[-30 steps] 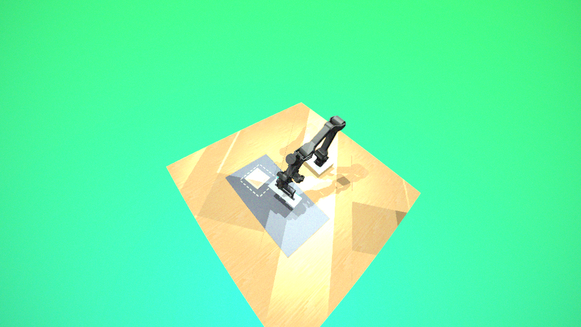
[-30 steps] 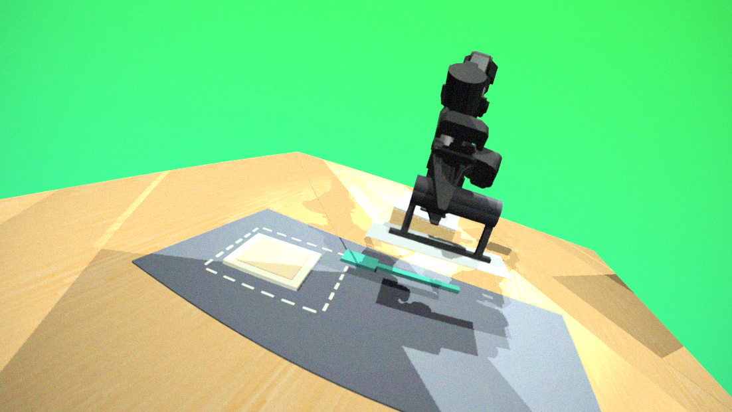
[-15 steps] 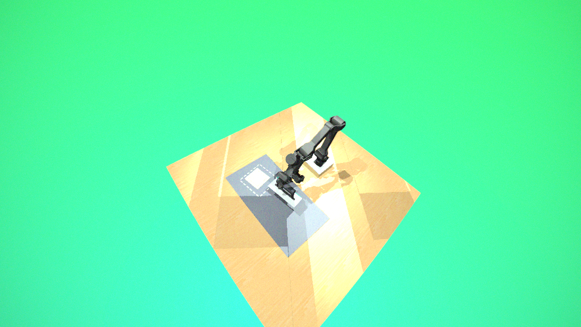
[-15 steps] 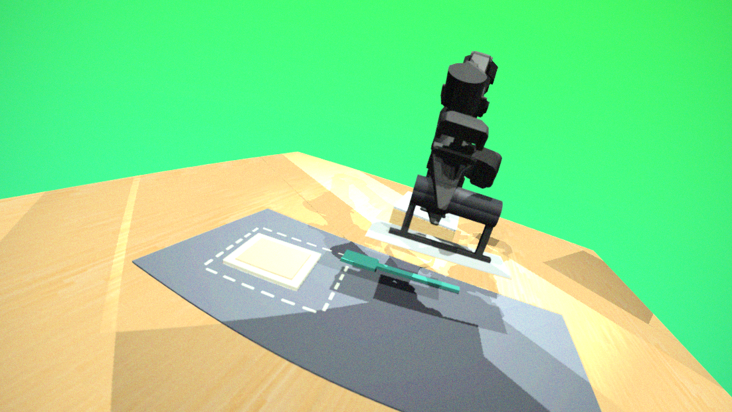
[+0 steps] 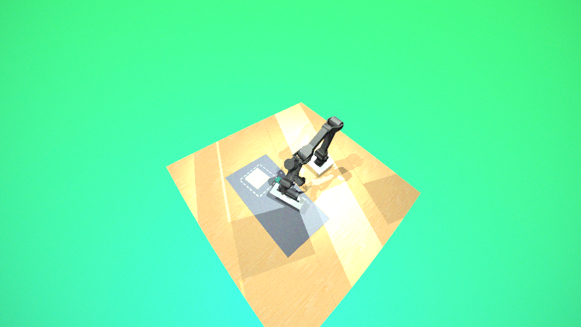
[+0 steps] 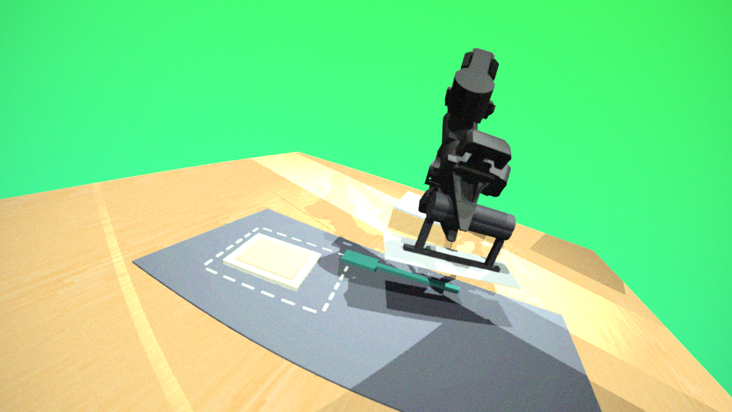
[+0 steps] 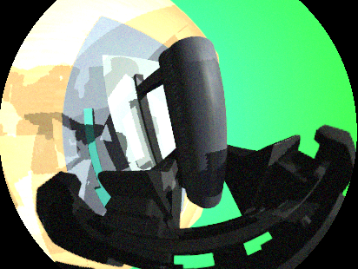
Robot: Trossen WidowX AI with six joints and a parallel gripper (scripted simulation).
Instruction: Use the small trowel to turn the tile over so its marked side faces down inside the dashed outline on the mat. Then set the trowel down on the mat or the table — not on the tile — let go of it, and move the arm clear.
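Right now my gripper tip is 20 mm past the small trowel, 10 mm to the left of it and 10 mm above it. From my gripper tip the other things lie so: tile (10 mm behind, 240 mm to the right, 130 mm below); then thin teal strip (110 mm behind, 80 mm to the right, 130 mm below); then grey mat (60 mm to the right, 150 mm below).
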